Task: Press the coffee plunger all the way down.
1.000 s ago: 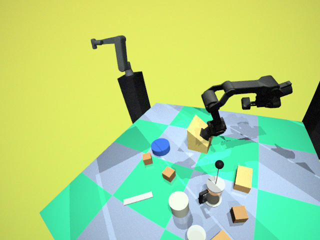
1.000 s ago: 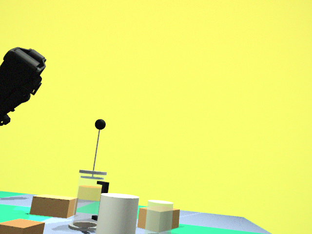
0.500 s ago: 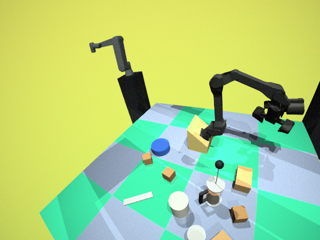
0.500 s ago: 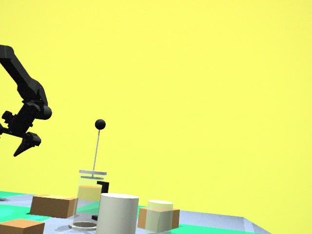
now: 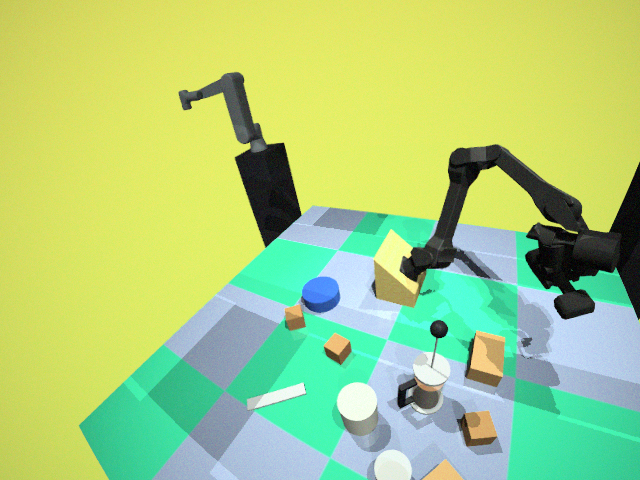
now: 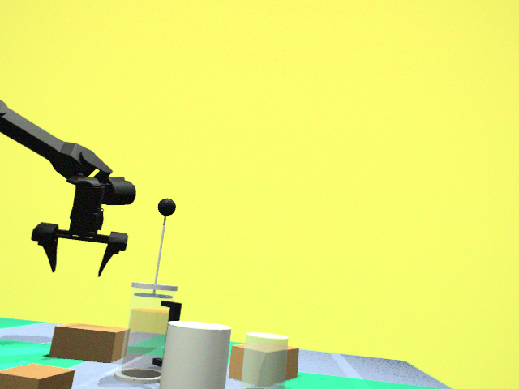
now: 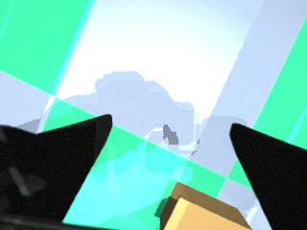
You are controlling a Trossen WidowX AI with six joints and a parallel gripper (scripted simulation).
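Now: the coffee press 23 cm ahead of my gripper tip, 28 cm to the right of it and 1 cm below it. From my gripper tip the other things lie so: blue disc: 1 cm behind, 63 cm to the right, 12 cm below; then cream cylinder: 31 cm ahead, 40 cm to the right, 9 cm below; then white bar: 33 cm ahead, 61 cm to the right, 14 cm below.
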